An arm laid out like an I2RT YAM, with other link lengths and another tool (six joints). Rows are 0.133 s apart.
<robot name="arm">
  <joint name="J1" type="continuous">
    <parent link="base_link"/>
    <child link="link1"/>
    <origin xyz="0 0 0.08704" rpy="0 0 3.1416"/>
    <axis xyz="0 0 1"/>
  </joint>
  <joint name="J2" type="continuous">
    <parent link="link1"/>
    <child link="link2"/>
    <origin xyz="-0.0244 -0.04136 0.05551" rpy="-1.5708 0 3.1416"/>
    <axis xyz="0 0 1"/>
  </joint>
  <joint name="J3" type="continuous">
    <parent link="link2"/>
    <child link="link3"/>
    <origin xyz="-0.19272 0 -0.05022" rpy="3.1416 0 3.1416"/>
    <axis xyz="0 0 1"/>
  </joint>
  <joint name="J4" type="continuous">
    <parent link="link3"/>
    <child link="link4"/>
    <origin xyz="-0.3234 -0.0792 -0.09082" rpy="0 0 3.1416"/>
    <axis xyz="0 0 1"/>
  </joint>
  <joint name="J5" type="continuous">
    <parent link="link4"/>
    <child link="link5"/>
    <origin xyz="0.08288 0.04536 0.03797" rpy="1.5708 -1.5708 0"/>
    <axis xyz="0 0 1"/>
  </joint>
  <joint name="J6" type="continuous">
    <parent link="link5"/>
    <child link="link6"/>
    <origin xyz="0 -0.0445 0.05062" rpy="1.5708 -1.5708 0"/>
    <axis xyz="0 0 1"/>
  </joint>
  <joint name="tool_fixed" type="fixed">
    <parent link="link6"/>
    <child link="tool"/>
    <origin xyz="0.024 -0.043 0.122" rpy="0.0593 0 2.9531"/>
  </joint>
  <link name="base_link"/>
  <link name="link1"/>
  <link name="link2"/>
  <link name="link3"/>
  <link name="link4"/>
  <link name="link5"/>
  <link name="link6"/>
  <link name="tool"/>
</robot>
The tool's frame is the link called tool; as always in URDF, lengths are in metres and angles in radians. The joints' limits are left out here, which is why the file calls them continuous.
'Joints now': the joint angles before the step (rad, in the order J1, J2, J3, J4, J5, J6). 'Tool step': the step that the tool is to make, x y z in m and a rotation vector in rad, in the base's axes. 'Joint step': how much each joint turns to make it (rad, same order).
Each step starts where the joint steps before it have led.
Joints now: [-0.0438, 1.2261, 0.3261, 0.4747, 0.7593, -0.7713]
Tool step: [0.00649, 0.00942, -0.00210, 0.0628, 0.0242, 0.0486]
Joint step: [0.0119, -0.0551, 0.0103, -0.1271, -0.0602, 0.0527]
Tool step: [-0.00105, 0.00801, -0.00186, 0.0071, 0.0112, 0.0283]
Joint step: [0.0176, -0.0341, -0.0209, -0.0254, -0.0127, 0.0012]
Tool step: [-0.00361, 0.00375, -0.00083, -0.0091, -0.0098, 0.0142]
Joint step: [0.0095, -0.0301, -0.0366, 0.0246, 0.0001, -0.0131]
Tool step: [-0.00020, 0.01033, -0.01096, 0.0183, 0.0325, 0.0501]
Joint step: [0.0173, -0.0153, -0.0213, -0.0268, -0.0376, 0.0007]
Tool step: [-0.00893, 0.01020, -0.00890, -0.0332, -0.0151, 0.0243]
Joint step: [0.0343, -0.0003, -0.0644, 0.0974, 0.0248, -0.0314]
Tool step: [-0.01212, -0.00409, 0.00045, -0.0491, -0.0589, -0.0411]
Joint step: [0.0069, 0.0422, -0.0426, 0.1638, 0.0656, -0.0349]
